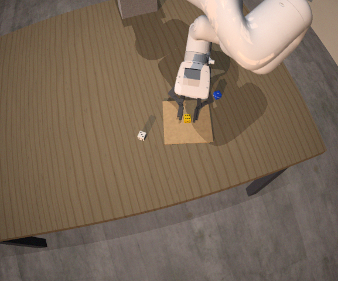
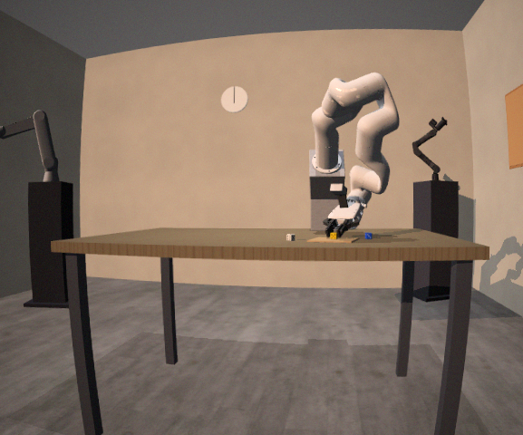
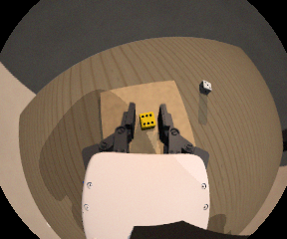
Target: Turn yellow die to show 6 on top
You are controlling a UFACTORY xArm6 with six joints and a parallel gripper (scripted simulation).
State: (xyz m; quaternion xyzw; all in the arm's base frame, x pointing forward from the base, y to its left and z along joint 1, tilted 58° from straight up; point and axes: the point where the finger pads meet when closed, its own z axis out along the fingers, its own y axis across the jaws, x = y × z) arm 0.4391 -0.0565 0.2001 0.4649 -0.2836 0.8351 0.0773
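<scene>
Right now my hand is 20 mm above the yellow die. Also, from my hand: white die 140 mm to the right, 30 mm behind, 20 mm below; then tan mat 30 mm below; then blue die 130 mm to the left, 20 mm below, 10 mm behind.
</scene>
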